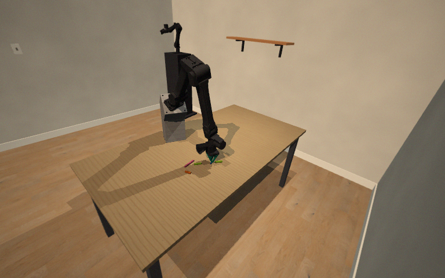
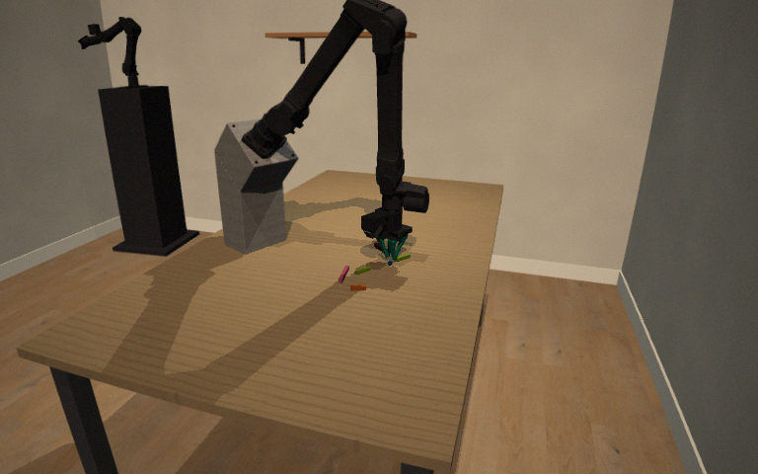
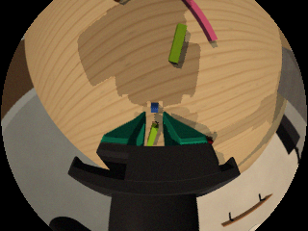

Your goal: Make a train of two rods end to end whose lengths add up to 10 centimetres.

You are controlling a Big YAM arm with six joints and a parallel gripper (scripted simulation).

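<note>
The blue rod lies 2 cm below my hand. From my hand the other things lie so: pink rod (11 cm behind, 10 cm to the right, 2 cm below); orange rod (17 cm to the right, 6 cm behind, 2 cm below); red rod (11 cm to the left, 5 cm behind, 2 cm below).
</note>
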